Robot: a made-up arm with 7 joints. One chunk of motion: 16 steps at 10 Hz.
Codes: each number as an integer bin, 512 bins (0 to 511) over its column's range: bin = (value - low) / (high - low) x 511, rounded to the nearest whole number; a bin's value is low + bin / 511 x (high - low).
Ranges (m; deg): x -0.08..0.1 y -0.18..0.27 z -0.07..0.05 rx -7..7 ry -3..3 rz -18..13
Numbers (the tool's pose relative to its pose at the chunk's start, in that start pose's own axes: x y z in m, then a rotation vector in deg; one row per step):
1: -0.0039 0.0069 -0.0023 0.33 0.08 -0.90
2: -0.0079 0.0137 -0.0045 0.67 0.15 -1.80
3: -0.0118 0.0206 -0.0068 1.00 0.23 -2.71
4: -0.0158 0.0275 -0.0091 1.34 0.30 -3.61
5: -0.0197 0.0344 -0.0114 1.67 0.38 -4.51
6: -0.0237 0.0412 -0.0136 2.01 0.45 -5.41
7: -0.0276 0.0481 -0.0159 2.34 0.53 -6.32
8: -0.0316 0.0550 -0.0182 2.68 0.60 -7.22
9: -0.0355 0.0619 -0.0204 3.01 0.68 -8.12
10: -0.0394 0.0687 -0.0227 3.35 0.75 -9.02
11: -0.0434 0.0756 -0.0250 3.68 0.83 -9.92
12: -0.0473 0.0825 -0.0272 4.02 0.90 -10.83
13: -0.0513 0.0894 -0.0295 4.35 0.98 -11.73
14: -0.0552 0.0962 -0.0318 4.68 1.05 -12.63
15: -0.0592 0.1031 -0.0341 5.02 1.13 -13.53
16: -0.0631 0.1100 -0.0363 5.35 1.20 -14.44
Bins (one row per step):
1: 216 212 288 268 262 282
2: 205 220 279 280 268 267
3: 194 228 269 292 275 252
4: 182 236 259 304 281 237
5: 171 243 250 316 288 222
6: 160 251 240 329 294 208
7: 149 259 230 341 301 193
8: 137 267 221 353 307 178
9: 126 275 211 365 313 163
10: 115 282 201 378 319 148
11: 104 290 192 390 326 133
12: 93 298 182 402 332 118
13: 81 306 172 414 339 103
14: 70 314 163 426 345 89
15: 59 321 153 439 352 74
16: 48 329 144 451 358 59

